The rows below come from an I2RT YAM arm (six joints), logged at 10 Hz.
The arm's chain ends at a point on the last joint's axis. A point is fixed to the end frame.
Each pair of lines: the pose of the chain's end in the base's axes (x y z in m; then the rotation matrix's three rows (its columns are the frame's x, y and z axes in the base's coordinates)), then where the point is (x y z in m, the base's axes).
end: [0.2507, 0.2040, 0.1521], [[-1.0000, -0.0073, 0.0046], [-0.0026, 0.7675, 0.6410], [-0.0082, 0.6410, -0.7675]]
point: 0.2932 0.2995 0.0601
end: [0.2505, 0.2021, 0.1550], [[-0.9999, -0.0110, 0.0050], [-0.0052, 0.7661, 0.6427], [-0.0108, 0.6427, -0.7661]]
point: 0.2930 0.2979 0.0633
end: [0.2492, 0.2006, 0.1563], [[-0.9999, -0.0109, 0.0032], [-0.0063, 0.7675, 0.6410], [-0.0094, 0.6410, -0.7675]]
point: 0.2915 0.2962 0.0644
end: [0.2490, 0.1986, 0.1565], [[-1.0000, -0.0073, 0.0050], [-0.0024, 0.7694, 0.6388], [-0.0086, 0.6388, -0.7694]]
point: 0.2916 0.2938 0.0642
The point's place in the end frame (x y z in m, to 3 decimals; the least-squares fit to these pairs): -0.042 0.014 0.132
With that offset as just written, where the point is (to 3 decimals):
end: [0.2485, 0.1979, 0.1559], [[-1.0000, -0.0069, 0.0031], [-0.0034, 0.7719, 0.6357], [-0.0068, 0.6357, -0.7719]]
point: 0.291 0.293 0.063
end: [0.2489, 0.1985, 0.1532], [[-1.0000, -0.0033, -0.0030], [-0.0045, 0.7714, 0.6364], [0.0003, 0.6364, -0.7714]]
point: 0.290 0.293 0.060
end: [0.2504, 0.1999, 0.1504], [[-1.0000, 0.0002, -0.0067], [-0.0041, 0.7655, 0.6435], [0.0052, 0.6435, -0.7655]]
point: 0.292 0.296 0.058
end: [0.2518, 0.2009, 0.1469], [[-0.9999, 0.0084, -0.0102], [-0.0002, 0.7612, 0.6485], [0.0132, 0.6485, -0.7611]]
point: 0.293 0.297 0.055
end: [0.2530, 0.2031, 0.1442], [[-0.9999, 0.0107, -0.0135], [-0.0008, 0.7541, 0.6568], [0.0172, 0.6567, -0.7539]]
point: 0.293 0.300 0.053
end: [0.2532, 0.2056, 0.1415], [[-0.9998, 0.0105, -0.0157], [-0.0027, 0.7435, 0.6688], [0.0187, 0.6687, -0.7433]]
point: 0.293 0.304 0.052
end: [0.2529, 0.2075, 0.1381], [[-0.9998, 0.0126, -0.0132], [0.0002, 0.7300, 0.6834], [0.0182, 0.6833, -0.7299]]
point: 0.293 0.308 0.051
